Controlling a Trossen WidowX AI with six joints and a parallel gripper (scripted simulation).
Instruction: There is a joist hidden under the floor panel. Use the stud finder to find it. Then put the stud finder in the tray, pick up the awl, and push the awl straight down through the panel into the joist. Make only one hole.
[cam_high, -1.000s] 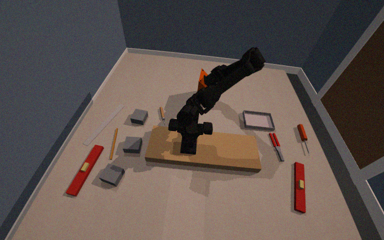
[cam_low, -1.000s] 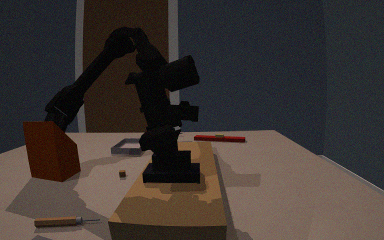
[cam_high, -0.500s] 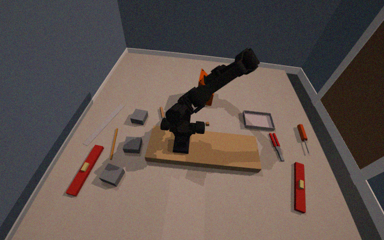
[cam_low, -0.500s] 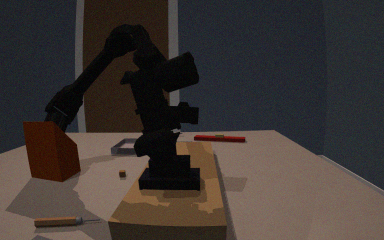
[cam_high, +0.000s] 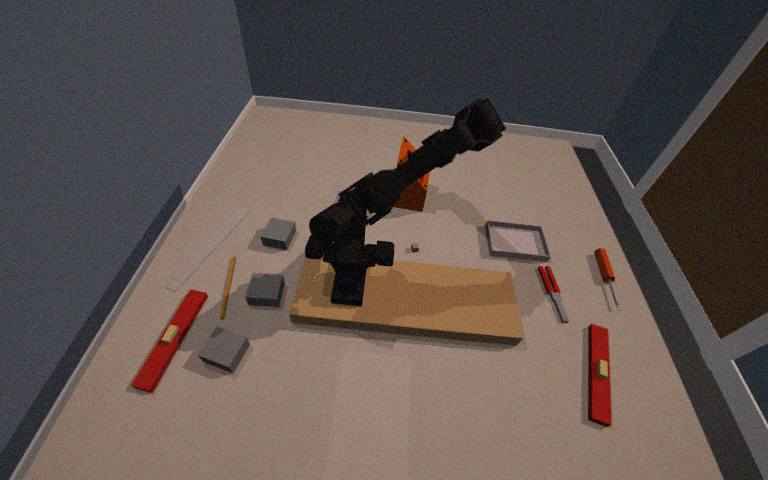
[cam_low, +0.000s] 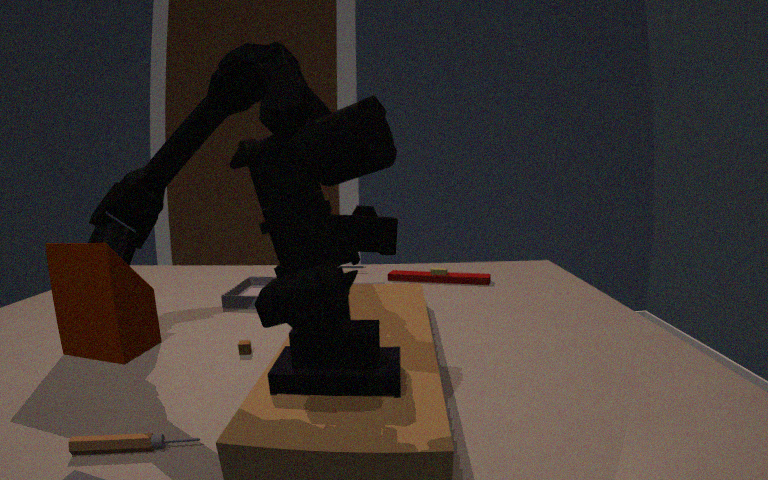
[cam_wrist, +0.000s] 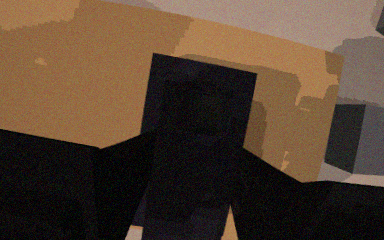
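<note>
The grey tray is 180 mm behind my gripper tip, 470 mm to the left of it and 50 mm below it. Also, from my gripper tip: stud finder (10 mm ahead, 20 mm above); awl (190 mm behind, 70 mm to the right, 60 mm below); small cube (150 mm behind, 170 mm to the left, 60 mm below).
</note>
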